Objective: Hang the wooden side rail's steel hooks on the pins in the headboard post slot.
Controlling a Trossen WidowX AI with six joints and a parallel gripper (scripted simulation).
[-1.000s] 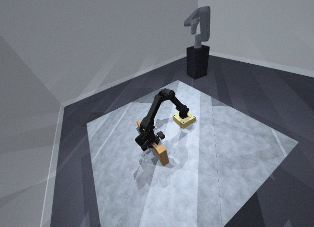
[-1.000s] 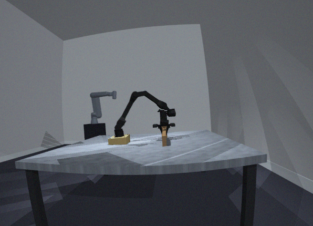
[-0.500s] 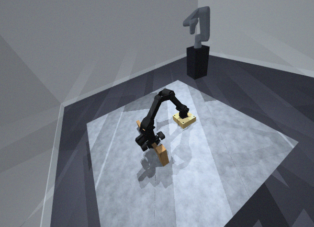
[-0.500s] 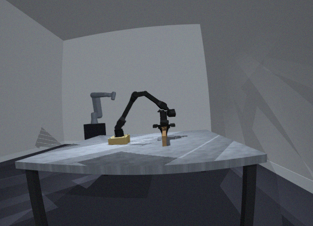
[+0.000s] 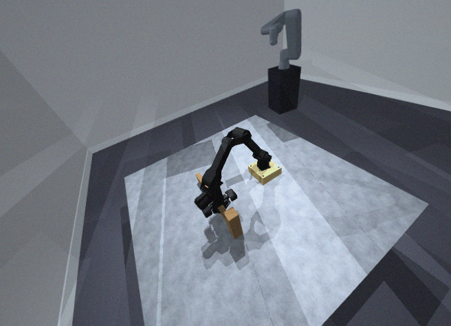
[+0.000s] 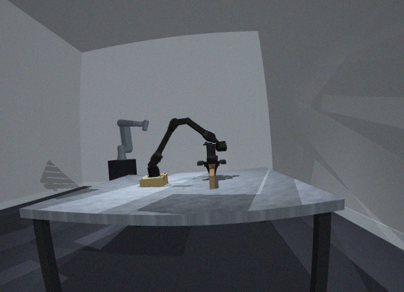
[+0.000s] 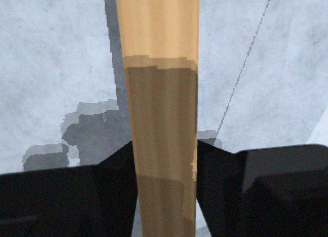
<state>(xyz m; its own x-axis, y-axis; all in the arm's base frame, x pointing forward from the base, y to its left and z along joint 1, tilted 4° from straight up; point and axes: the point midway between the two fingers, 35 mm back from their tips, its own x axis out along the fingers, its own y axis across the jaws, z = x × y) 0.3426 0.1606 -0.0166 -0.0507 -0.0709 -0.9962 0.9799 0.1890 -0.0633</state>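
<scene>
My gripper tip is now 30 mm past the headboard post, 120 mm to the right of it and 50 mm below it.
</scene>
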